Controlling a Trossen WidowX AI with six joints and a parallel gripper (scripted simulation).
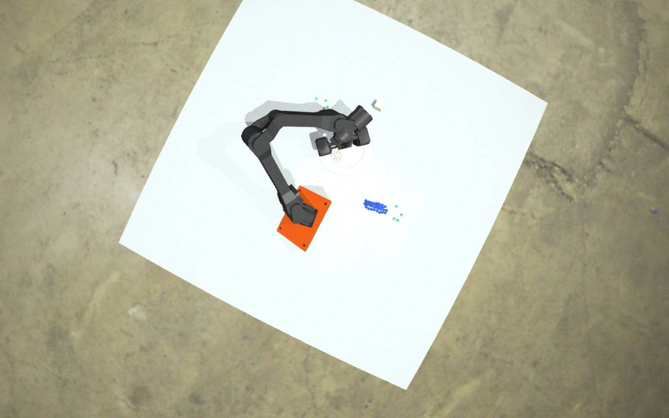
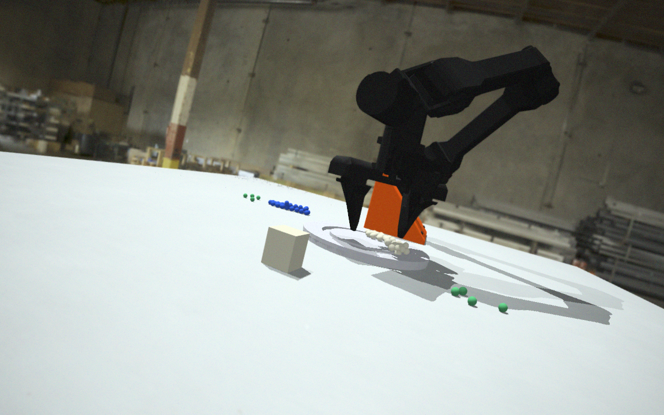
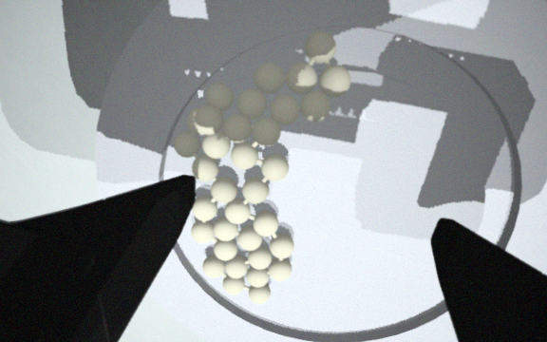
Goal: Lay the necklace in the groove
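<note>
Now: the round bead board 1 cm behind my gripper tip, 1 cm to the right of it and 2 cm below it. From my gripper tip the other things lie so: cream cube: 20 cm ahead, 8 cm to the right, 1 cm below.
</note>
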